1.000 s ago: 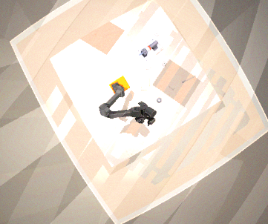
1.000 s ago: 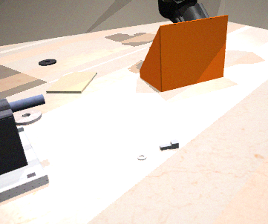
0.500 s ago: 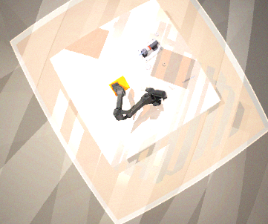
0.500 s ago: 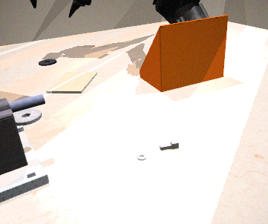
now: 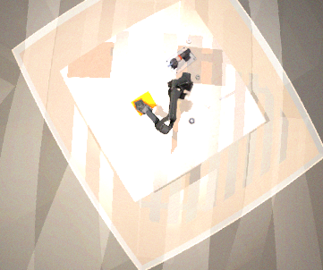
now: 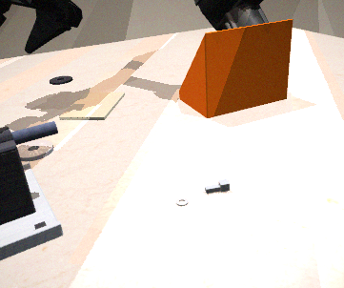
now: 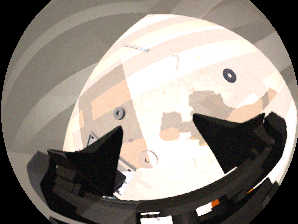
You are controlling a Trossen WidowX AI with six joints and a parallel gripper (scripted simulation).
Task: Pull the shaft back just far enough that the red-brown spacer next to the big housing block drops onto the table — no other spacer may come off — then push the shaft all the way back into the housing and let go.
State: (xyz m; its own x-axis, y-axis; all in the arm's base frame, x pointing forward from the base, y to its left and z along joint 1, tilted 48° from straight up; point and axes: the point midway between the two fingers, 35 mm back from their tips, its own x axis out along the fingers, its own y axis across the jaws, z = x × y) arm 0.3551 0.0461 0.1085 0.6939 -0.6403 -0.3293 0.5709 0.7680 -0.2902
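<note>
The blue-grey shaft is 30 mm ahead of my gripper tip, 250 mm to the left of it and 40 mm below it. From my gripper tip the other things lie so: black ring (60 mm behind, 230 mm to the right, 120 mm below); then red-brown spacer (50 mm ahead, 260 mm to the left, 40 mm below); then pale washer (20 mm behind, 110 mm to the left, 120 mm below).
</note>
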